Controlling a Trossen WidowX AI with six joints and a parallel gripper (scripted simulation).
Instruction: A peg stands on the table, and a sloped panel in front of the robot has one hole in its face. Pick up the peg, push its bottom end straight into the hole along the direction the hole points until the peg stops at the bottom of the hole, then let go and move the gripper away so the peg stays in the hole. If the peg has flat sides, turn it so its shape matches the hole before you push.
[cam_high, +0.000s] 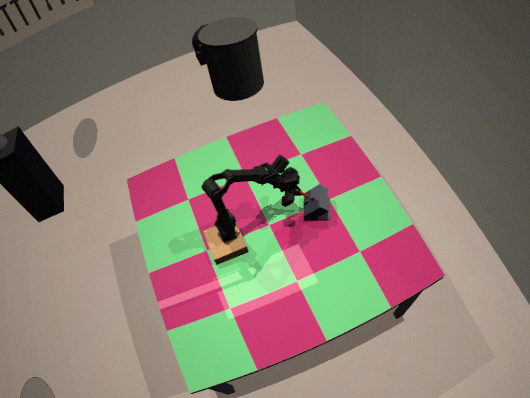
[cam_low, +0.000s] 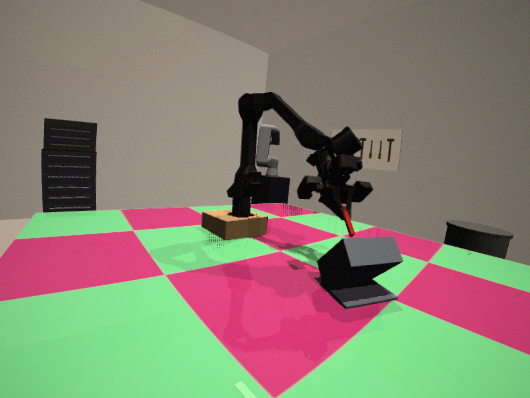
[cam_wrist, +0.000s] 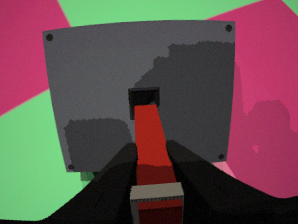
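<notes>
Now: gripper tip 7 cm above the dark grey sloped panel, 6 cm short of it and 3 cm to the left of it. Round my gripper tip: peg (1 cm to the left, 1 cm behind, 1 cm above).
</notes>
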